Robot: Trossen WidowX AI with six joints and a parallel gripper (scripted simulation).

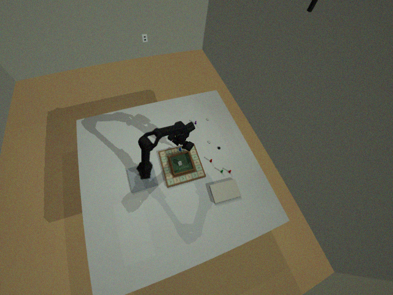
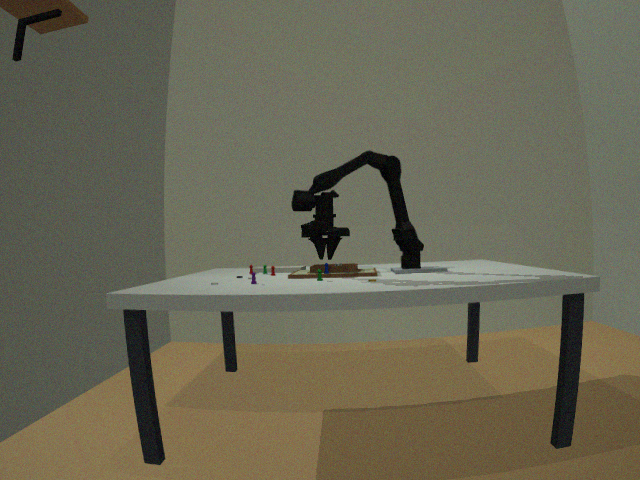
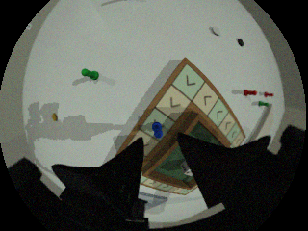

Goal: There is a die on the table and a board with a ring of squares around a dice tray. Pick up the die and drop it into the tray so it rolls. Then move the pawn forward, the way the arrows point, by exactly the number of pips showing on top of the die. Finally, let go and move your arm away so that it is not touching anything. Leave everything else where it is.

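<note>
My gripper tip is 30 mm above the blue pawn. Round my gripper tip: purple pawn: 240 mm to the left, 160 mm ahead, 40 mm below; white die: 120 mm to the right, 30 mm below, 20 mm behind; black disc: 310 mm ahead, 60 mm below, 20 mm to the right.
</note>
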